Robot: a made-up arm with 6 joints. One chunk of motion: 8 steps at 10 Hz.
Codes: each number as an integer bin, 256 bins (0 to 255) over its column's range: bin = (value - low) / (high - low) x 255, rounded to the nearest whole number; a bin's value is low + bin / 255 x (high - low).
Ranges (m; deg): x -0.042..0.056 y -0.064..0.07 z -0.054..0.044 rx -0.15..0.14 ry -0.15..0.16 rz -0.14..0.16
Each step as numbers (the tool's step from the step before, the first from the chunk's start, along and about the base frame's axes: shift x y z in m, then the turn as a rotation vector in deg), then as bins.
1 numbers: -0.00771 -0.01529 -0.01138 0.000 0.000 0.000
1 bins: 89 93 111 132 123 119
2 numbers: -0.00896 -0.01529 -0.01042 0.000 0.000 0.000
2 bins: 86 93 113 132 123 119
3 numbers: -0.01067 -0.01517 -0.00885 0.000 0.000 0.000
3 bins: 82 93 117 132 123 119
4 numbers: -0.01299 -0.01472 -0.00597 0.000 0.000 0.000
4 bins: 75 94 125 132 123 119
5 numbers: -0.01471 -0.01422 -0.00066 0.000 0.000 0.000
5 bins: 71 95 139 132 123 119
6 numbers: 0.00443 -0.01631 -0.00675 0.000 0.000 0.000
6 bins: 121 91 123 132 123 119
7 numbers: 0.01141 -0.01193 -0.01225 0.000 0.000 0.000
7 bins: 139 99 109 132 123 119
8 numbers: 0.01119 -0.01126 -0.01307 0.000 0.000 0.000
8 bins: 138 100 107 132 123 119
